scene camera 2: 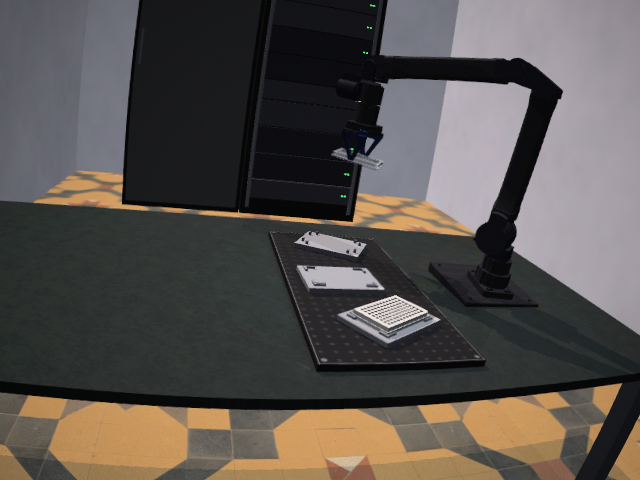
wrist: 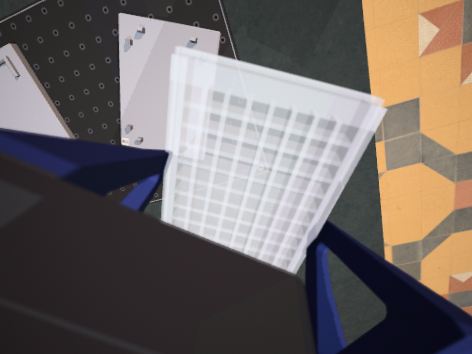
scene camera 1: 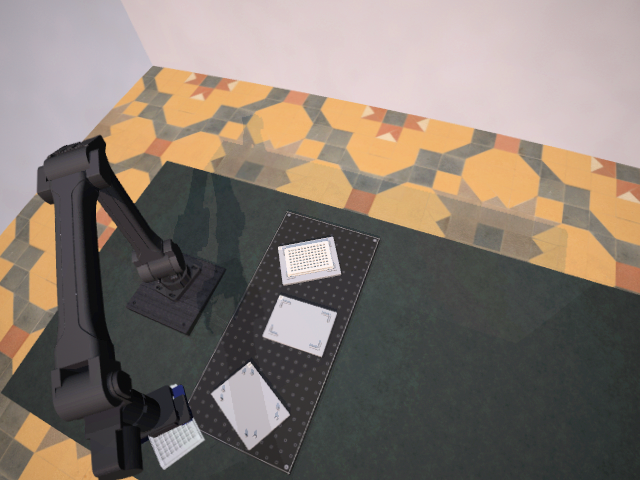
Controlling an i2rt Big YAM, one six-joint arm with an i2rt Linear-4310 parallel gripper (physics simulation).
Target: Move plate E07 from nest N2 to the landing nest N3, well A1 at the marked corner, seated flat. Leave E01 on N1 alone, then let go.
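My gripper (scene camera 1: pixel 165 424) (scene camera 2: pixel 358 155) (wrist: pixel 244 195) is shut on the clear gridded plate E07 (scene camera 1: pixel 178 445) (scene camera 2: pixel 373 163) (wrist: pixel 260 150), gripping its two long sides high above the table. Scene camera 1 shows the plate left of the board's far end. The far nest (scene camera 1: pixel 248 405) (scene camera 2: pixel 330 243) (wrist: pixel 145 85) has upright posts and a small corner tag and bears no plate. The middle nest (scene camera 1: pixel 299 325) (scene camera 2: pixel 338 279) (wrist: pixel 25 105) has corner brackets and bears no plate. The cream plate E01 (scene camera 1: pixel 309 257) (scene camera 2: pixel 391 311) sits on nest N1 (scene camera 1: pixel 334 253) (scene camera 2: pixel 348 319). I cannot read the A1 marks.
The nests stand on a black perforated board (scene camera 1: pixel 310 372) (scene camera 2: pixel 320 343) (wrist: pixel 85 65) on the dark green table (scene camera 1: pixel 439 361) (scene camera 2: pixel 155 299). The arm's base plate (scene camera 1: pixel 170 315) (scene camera 2: pixel 449 279) is beside the board. A server rack (scene camera 2: pixel 261 118) stands behind the table.
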